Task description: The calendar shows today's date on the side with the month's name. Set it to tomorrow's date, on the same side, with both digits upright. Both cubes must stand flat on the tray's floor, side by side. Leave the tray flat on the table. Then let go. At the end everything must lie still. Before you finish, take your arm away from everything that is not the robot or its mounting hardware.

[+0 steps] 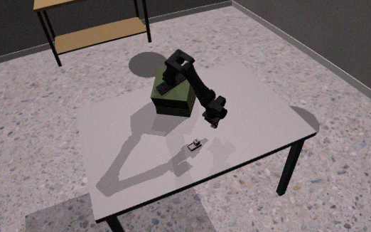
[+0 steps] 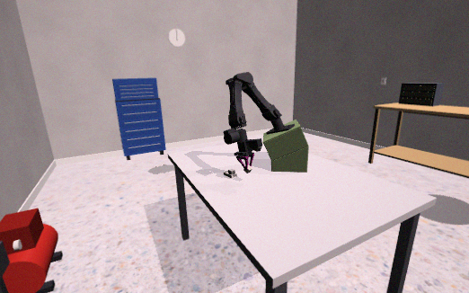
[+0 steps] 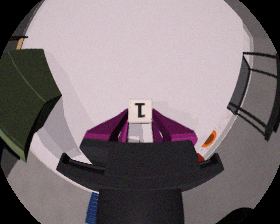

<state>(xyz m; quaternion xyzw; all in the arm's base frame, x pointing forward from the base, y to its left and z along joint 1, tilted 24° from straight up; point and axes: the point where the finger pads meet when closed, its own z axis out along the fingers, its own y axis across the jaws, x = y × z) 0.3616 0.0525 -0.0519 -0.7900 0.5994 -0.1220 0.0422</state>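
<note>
Now: the white cube 10 mm below my hand. Round my hand: calendar tray: 150 mm to the right, 80 mm below.
</note>
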